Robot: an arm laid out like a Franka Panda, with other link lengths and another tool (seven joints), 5 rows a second.
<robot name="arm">
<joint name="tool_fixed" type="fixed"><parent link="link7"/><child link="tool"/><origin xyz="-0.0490 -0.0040 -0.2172" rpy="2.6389 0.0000 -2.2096"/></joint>
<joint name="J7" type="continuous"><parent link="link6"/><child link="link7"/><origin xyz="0.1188 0.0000 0.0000" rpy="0.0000 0.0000 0.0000"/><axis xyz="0 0 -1"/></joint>
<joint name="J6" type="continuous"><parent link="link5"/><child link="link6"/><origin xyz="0.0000 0.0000 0.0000" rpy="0.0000 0.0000 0.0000"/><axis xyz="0 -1 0"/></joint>
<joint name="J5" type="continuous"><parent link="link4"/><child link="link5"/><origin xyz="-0.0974 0.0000 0.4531" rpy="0.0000 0.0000 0.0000"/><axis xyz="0 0 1"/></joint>
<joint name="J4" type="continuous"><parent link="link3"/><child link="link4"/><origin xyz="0.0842 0.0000 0.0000" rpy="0.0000 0.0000 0.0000"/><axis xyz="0 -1 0"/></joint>
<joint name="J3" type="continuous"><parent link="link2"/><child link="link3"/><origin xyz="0.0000 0.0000 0.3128" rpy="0.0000 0.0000 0.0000"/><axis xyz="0 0 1"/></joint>
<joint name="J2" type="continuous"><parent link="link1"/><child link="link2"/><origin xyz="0.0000 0.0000 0.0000" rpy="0.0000 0.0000 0.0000"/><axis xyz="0 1 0"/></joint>
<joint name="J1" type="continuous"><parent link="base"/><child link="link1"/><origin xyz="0.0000 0.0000 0.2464" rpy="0.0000 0.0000 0.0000"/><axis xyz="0 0 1"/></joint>
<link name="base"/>
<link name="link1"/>
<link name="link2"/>
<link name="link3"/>
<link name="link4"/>
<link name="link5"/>
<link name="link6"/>
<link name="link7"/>
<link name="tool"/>
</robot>
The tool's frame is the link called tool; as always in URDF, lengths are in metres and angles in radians. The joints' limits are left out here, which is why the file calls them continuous.
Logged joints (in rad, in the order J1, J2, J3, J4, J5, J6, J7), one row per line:
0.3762, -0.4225, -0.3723, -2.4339, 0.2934, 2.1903, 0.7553
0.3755, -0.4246, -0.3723, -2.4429, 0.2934, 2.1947, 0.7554
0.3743, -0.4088, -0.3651, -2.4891, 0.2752, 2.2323, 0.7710
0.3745, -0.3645, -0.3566, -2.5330, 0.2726, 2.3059, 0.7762
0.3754, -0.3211, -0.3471, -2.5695, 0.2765, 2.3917, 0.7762
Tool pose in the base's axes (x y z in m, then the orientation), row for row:
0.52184, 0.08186, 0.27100, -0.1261, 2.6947, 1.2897
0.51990, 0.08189, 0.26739, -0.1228, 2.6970, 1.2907
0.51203, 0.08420, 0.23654, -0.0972, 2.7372, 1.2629
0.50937, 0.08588, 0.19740, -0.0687, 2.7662, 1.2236
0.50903, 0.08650, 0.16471, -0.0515, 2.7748, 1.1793
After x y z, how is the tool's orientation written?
As a rotation vector, in radians.
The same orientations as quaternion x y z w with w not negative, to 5 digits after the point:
-0.04205, 0.89863, 0.43009, 0.07568
-0.04092, 0.89876, 0.43012, 0.07450
-0.03216, 0.90575, 0.41790, 0.06272
-0.02267, 0.91275, 0.40375, 0.05800
-0.01704, 0.91837, 0.39031, 0.06303

